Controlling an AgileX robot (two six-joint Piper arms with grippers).
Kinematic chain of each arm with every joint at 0, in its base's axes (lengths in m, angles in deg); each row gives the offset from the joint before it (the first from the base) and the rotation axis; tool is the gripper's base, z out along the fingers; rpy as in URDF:
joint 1: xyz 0 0 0.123 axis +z
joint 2: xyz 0 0 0 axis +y
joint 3: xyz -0.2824 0 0.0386 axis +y
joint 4: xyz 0.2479 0 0.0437 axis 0.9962 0 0.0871
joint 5: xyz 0 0 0 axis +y
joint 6: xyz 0.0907 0 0.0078 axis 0.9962 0 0.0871
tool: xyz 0 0 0 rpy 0 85 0
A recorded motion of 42 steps. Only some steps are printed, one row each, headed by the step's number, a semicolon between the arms.
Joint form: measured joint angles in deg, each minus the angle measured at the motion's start. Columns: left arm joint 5, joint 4, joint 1, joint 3, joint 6, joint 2; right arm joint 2, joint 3, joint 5, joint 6, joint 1, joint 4.
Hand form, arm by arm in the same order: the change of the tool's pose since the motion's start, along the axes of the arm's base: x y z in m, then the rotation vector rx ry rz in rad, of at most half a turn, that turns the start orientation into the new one. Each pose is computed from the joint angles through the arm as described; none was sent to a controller.
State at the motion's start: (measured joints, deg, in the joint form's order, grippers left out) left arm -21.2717 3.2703 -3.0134 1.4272 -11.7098 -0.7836; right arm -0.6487 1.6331 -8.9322 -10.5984 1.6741 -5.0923
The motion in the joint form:
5: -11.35 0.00 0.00 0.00 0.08 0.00; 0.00 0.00 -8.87 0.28 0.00 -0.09
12: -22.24 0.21 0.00 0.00 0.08 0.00; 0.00 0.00 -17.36 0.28 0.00 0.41
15: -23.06 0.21 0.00 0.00 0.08 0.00; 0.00 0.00 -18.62 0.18 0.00 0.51
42: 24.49 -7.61 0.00 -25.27 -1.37 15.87; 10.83 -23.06 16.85 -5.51 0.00 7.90
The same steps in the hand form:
5: -0.0094 -0.0004 0.0154 -0.0083 -0.1976 -0.0105; -0.0042 0.0011 0.0134 0.0066 -0.1540 0.0152
12: -0.0210 -0.0008 0.0281 -0.0139 -0.3873 -0.0217; -0.0101 0.0017 0.0255 0.0186 -0.3013 0.0280
15: -0.0220 -0.0008 0.0290 -0.0146 -0.4016 -0.0225; -0.0112 0.0018 0.0272 0.0193 -0.3233 0.0291
42: 0.0177 0.0006 0.0934 -0.1366 0.2716 -0.0319; -0.0010 -0.0007 0.0971 0.0384 0.0814 0.0005

